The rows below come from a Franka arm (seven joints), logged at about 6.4 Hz.
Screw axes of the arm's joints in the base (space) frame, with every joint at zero. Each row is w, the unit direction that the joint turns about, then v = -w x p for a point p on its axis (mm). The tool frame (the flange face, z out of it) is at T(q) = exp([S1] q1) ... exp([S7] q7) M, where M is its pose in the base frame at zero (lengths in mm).
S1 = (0, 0, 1, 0.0, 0.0, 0.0)
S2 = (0, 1, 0, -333.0, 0.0, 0.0)
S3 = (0, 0, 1, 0.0, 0.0, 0.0)
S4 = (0, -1, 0, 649.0, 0.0, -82.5)
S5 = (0, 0, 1, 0.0, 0.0, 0.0)
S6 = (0, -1, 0, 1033.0, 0.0, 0.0)
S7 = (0, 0, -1, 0.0, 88.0, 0.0)
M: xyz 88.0 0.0 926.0 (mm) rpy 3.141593 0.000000 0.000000 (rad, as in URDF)
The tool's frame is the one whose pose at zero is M.
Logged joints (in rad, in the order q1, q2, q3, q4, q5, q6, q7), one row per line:
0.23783, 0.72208, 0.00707, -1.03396, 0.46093, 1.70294, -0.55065
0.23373, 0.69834, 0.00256, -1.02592, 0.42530, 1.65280, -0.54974
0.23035, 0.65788, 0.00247, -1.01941, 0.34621, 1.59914, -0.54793
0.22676, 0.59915, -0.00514, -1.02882, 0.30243, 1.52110, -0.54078
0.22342, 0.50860, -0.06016, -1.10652, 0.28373, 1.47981, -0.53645
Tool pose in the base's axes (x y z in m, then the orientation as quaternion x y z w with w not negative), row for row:
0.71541, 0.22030, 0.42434, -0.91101, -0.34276, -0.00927, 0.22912
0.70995, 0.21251, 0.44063, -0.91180, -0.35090, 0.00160, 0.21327
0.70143, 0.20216, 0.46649, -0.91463, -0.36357, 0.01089, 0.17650
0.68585, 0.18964, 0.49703, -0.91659, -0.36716, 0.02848, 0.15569
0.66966, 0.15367, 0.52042, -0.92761, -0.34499, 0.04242, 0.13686
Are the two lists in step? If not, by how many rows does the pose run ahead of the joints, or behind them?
They are in step.
